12 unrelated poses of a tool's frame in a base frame.
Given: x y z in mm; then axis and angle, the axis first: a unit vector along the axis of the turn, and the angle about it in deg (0 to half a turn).
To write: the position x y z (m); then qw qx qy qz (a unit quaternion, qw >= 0). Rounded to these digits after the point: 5 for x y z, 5 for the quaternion.
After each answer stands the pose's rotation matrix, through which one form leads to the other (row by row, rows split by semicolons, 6 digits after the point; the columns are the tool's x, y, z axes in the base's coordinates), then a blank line. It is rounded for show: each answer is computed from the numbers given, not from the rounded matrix.
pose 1, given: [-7.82 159.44 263.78 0.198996 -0.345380 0.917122 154.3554]
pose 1, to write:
[-0.00782 0.15944 0.26378 0.22193 0.19403 -0.33677 0.89425]
-0.826198 -0.527608 0.197554; 0.266231 -0.674671 -0.688433; 0.496506 -0.516187 0.697877

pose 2, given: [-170.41 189.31 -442.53 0.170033 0.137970 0.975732 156.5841]
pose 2, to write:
[-0.17041 0.18931 -0.44253 0.20292 0.16650 0.13510 0.95543]
-0.862203 -0.342772 0.372980; 0.432745 -0.881141 0.190585; 0.263320 0.325728 0.908055

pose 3, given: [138.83 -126.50 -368.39 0.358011 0.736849 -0.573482 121.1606]
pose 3, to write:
[0.13883 -0.12650 -0.36839 0.49120 0.31184 0.64183 -0.49953]
-0.322946 0.891041 0.318987; -0.090440 0.306449 -0.947581; -0.942086 -0.334866 -0.018381

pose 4, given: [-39.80 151.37 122.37 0.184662 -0.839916 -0.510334 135.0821]
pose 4, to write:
[-0.03980 0.15137 0.12237 0.38202 0.17066 -0.77621 -0.47163]
-0.649872 0.095413 -0.754031; -0.625274 0.496889 0.601776; 0.432087 0.862553 -0.263255

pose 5, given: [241.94 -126.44 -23.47 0.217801 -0.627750 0.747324 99.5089]
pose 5, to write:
[0.24194 -0.12644 -0.02347 0.64606 0.16624 -0.47915 0.57042]
-0.109927 -0.896367 -0.429467; 0.577744 0.293970 -0.761442; 0.808782 -0.331825 0.485556

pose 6, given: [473.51 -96.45 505.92 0.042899 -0.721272 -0.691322 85.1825]
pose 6, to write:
[0.47351 -0.09645 0.50592 0.73620 0.02903 -0.48813 -0.46786]
0.085668 0.660537 -0.745890; -0.717223 0.560525 0.414008; 0.691558 0.499503 0.521771

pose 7, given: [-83.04 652.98 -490.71 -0.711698 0.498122 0.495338 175.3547]
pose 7, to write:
[-0.08304 0.65298 -0.49071 0.04053 -0.71111 0.49771 0.49493]
0.014650 -0.747977 -0.663563; -0.667745 -0.501279 0.550306; -0.744246 0.435029 -0.506801

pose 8, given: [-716.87 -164.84 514.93 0.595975 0.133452 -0.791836 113.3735]
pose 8, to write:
[-0.71687 -0.16484 0.51493 0.54922 0.49804 0.11152 -0.66172]
0.099374 0.837944 -0.536633; -0.615769 -0.371849 -0.694663; -0.781635 0.399474 0.479028

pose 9, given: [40.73 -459.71 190.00 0.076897 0.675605 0.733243 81.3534]
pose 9, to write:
[0.04073 -0.45971 0.19000 0.75840 0.05012 0.44035 0.47792]
0.155364 -0.680768 0.715834; 0.769051 0.538160 0.344884; -0.620019 0.496930 0.607155

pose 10, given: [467.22 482.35 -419.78 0.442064 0.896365 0.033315 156.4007]
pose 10, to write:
[0.46722 0.48235 -0.41978 0.20449 0.43272 0.87742 0.03261]
-0.541870 0.746024 0.387072; 0.772699 0.623376 -0.119748; -0.330626 0.234202 -0.914241

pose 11, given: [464.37 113.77 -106.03 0.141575 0.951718 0.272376 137.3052]
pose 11, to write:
[0.46437 0.11377 -0.10603 0.36402 0.13186 0.88642 0.25369]
-0.700201 0.049074 0.712257; 0.418466 0.836509 0.353749; -0.578450 0.545751 -0.606260

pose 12, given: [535.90 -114.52 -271.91 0.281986 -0.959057 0.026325 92.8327]
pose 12, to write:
[0.53590 -0.11452 -0.27191 0.68941 0.20426 -0.69471 0.01907]
0.034026 -0.310099 -0.950095; -0.257513 0.915827 -0.308136; 0.965676 0.255147 -0.048693

